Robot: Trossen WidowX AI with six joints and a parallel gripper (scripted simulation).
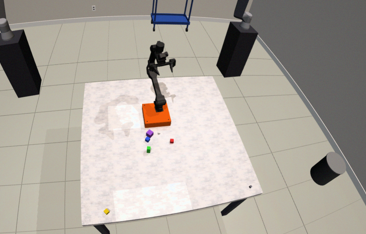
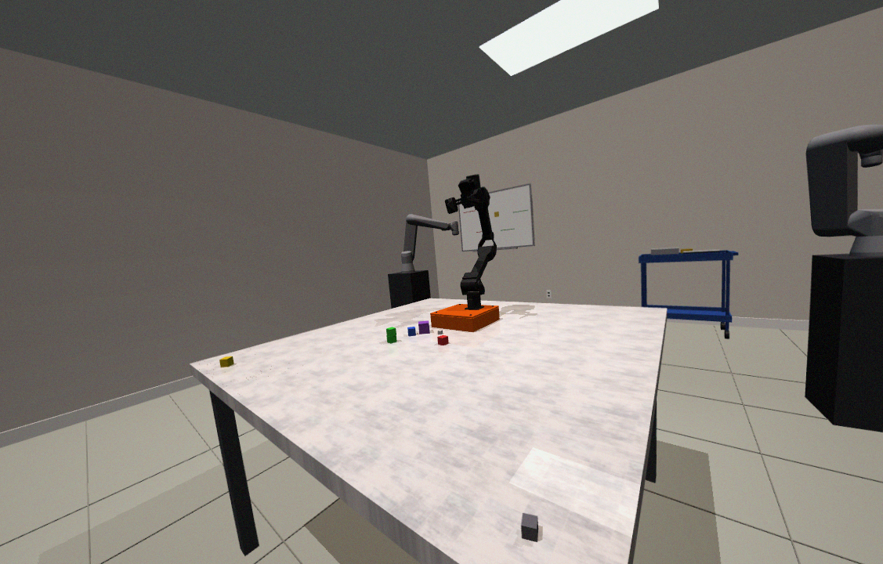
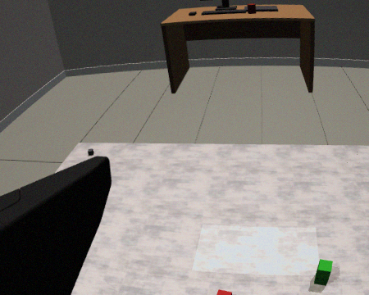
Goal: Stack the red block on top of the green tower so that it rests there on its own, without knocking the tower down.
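Now: the red block 230 mm ahead of my gripper tip, 30 mm to the left of it and 490 mm below it. The rest, counted from my gripper tip: purple block: 130 mm ahead, 120 mm to the right, 480 mm below; blue block: 180 mm ahead, 150 mm to the right, 490 mm below; small white bit: 130 mm ahead, 40 mm to the right, 490 mm below.
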